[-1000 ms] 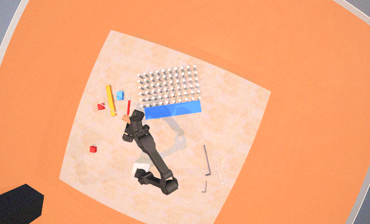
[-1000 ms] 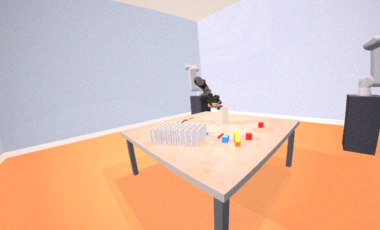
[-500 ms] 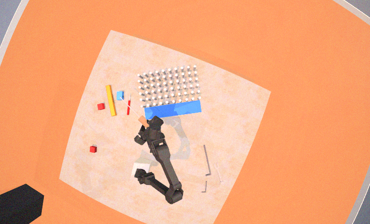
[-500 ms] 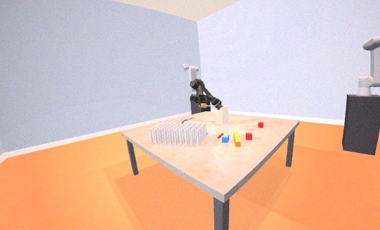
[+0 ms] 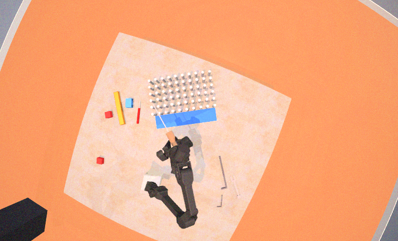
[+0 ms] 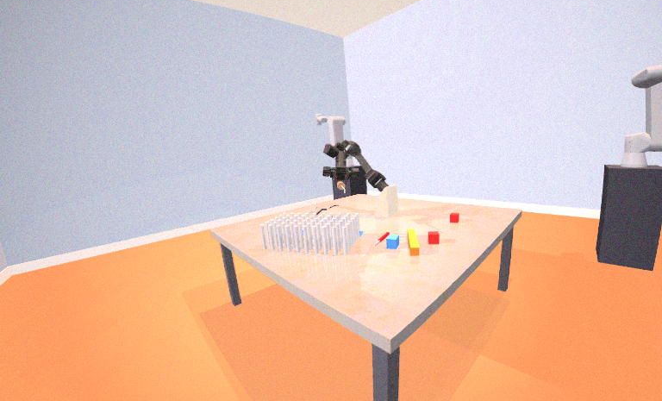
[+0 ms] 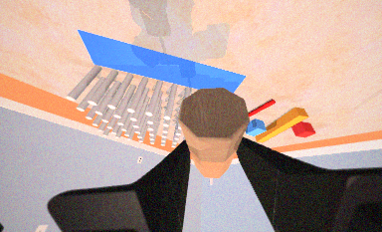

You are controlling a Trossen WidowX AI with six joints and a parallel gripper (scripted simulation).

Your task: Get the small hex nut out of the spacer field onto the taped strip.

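My gripper tip is now 12 cm short of the blue taped strip, 1 cm to the left of it and 21 cm above it. From my gripper tip the other things lie so: yellow bar 3 cm ahead, 42 cm to the left, 20 cm below; red-handled tool 8 cm ahead, 29 cm to the left, 21 cm below; blue block 9 cm ahead, 36 cm to the left, 19 cm below.
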